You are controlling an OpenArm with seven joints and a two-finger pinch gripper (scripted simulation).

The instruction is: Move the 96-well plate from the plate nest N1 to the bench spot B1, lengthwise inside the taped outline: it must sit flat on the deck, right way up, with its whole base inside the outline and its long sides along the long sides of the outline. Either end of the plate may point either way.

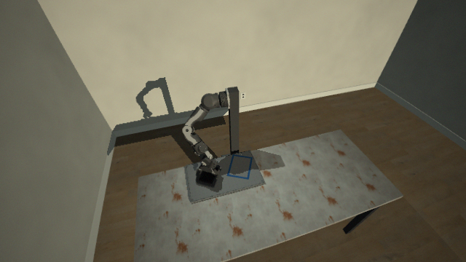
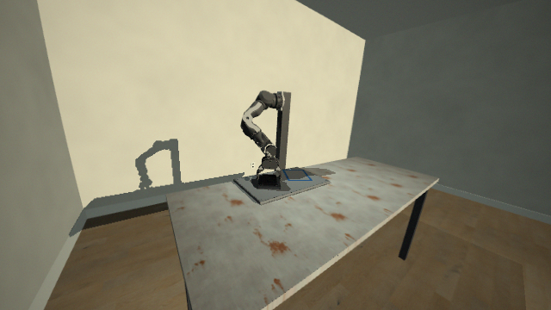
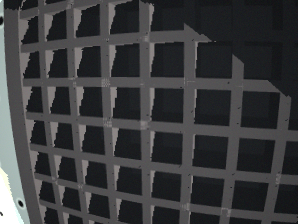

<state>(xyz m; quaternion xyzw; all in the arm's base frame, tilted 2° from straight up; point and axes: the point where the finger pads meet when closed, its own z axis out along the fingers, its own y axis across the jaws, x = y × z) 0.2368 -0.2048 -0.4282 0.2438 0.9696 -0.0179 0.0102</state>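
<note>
My hand is right at the dark 96-well plate. Also, from my hand: dark plate nest (10 mm below); small white label (40 mm behind, 80 mm to the left, 10 mm below).
</note>
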